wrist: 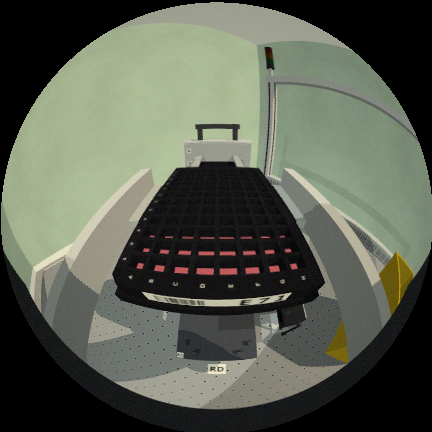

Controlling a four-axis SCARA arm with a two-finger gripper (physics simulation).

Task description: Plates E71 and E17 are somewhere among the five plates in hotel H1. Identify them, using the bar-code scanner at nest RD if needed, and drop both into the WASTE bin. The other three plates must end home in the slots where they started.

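Frame: origin at the arm's base, x ahead, y left, z up, level; centimetres.
Seen in the pictures: gripper, fingertip midpoint: (216, 176).
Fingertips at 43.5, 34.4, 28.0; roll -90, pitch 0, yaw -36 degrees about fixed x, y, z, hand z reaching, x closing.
Offsets run from my fingertips to a thing's top centre, as dx, dy, dz. Level surfaces: height alone.
The black plate E71 {-1.4, -1.9, -0.4} (218, 220) fills the middle of the wrist view, level, with its bar code and the text E71 on its near edge. Pink shows in its nearest rows of wells. My gripper (216, 176) is shut on this plate, with one pale finger along each side. The plate is in the air above nest RD {-2.3, -3.1, -19.7} (217, 347), whose dark base shows below the near edge, with the RD label in front. A small black device {+6.9, -11.4, -18.4} (291, 317), which looks like the scanner, is at the right of the nest. Hotel H1's label and the WASTE bin's label do not show.
A pale upright unit (217, 149) with a dark handle on top stands beyond the plate. Yellow angled pieces (396, 280) are at the right edge. A signal tower (269, 58) and a grey frame post {+58.9, +36.1, +30.0} (272, 130) are at the back right. The deck {dz -26.7} (165, 387) is perforated.
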